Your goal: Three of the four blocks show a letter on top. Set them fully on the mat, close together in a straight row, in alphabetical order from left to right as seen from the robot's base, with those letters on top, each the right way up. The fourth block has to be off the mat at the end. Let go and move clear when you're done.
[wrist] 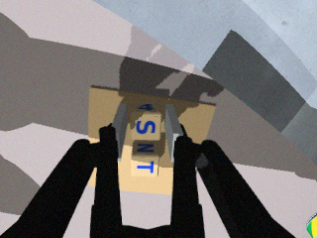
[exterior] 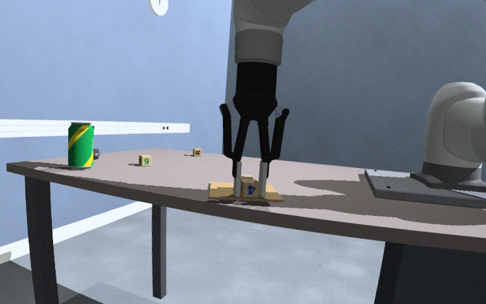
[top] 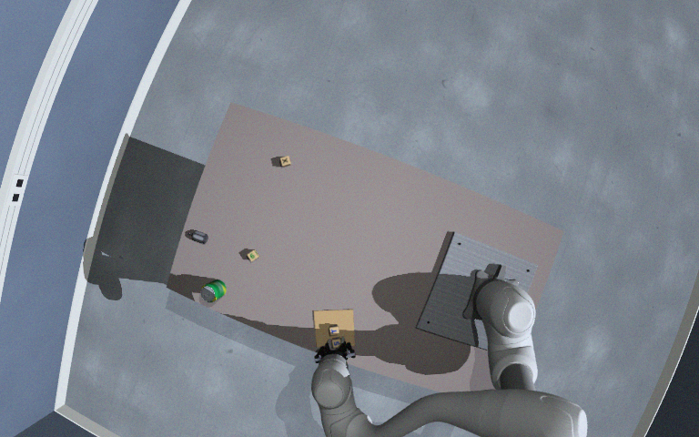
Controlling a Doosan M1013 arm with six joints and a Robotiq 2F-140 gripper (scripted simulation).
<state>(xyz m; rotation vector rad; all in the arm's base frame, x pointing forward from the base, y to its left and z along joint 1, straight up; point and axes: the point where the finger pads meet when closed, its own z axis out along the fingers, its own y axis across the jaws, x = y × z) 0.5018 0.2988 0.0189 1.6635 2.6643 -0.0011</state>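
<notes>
Now: hand 20 mm short of the wooden block, 40 mm to the left of it and 20 mm above it. Also, from my hand: yellow can (470 mm ahead, 60 mm to the right, 30 mm above); then tan mat (20 mm ahead, 40 mm to the right, 40 mm below); then small dark object (600 mm ahead, 220 mm to the right, 20 mm below).
</notes>
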